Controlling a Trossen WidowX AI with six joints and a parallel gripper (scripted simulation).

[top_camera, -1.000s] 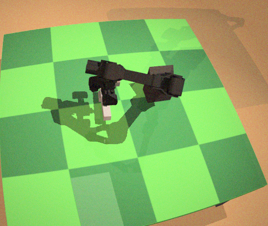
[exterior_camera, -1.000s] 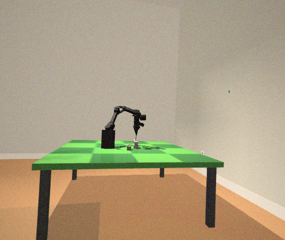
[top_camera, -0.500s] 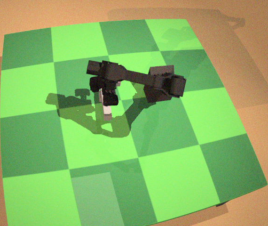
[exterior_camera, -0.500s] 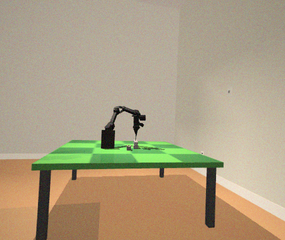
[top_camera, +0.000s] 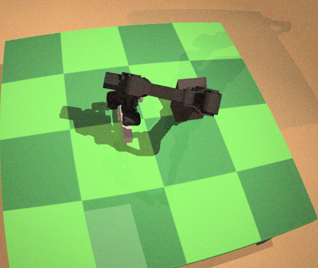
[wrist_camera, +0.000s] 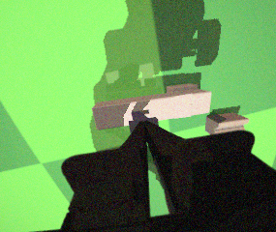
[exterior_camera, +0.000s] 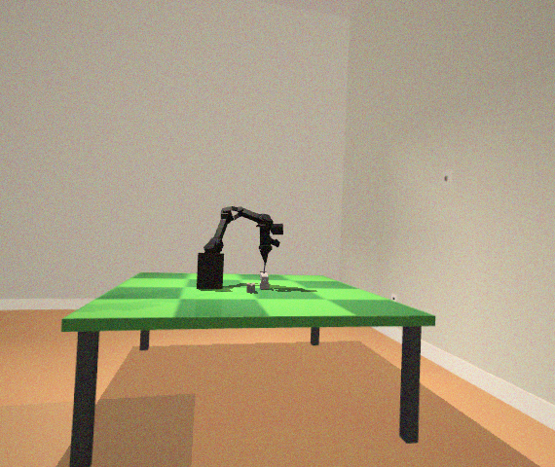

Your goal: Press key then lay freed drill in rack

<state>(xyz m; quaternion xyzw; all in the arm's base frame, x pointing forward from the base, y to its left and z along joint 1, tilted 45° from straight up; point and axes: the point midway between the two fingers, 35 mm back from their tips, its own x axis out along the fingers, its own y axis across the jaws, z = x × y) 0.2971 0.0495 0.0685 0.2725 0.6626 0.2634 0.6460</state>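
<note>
Now: the blue key 30 mm below my gripper tip. From my gripper tip the other things lie so: rack: 90 mm behind, 190 mm to the right, 110 mm below; then steel block: 10 mm behind, 30 mm to the right, 80 mm below; then drill: 10 mm behind, 50 mm to the right, 80 mm below.
</note>
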